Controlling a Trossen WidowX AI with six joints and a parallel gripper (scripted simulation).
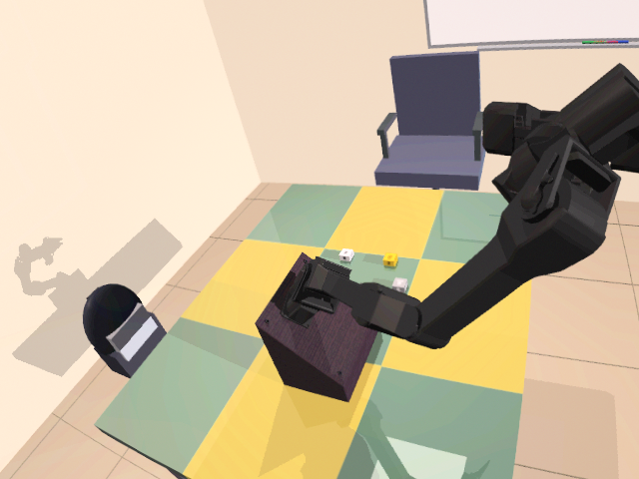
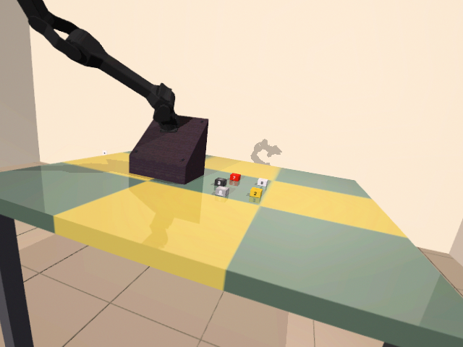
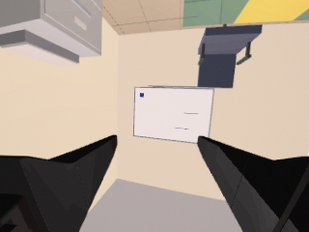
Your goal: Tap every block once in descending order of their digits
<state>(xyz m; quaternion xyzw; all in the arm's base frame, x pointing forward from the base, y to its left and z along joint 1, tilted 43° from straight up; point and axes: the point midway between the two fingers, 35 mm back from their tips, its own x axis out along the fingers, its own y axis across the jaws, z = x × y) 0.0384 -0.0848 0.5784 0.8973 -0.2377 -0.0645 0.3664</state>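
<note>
Right now my gripper tip is 520 mm above the white block, 470 mm to the right of it and 340 mm short of it. Round my gripper tip: grey block 520 mm below, 300 mm to the left, 220 mm ahead; then yellow block 520 mm below, 340 mm to the left, 320 mm ahead; then black block 520 mm below, 390 mm to the left, 200 mm ahead.
</note>
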